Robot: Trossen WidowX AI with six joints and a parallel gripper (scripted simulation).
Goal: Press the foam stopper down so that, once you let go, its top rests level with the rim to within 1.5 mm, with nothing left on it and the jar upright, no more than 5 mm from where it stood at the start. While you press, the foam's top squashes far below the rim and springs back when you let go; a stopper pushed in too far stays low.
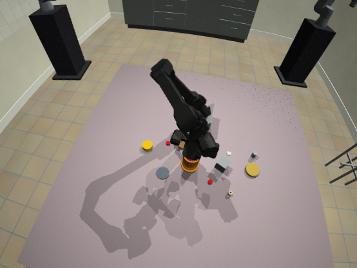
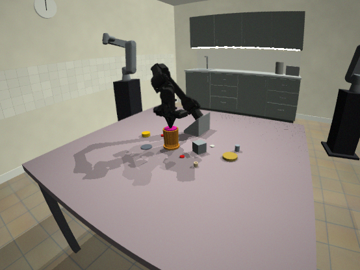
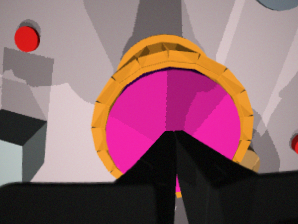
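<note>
My gripper is now 50 mm above the magenta foam stopper. From my hand the other things lie so: grey cube 150 mm to the left, 110 mm below; red button 140 mm below, 100 mm to the left, 80 mm ahead; brown disc 130 mm below, 100 mm behind, 40 mm to the right.
</note>
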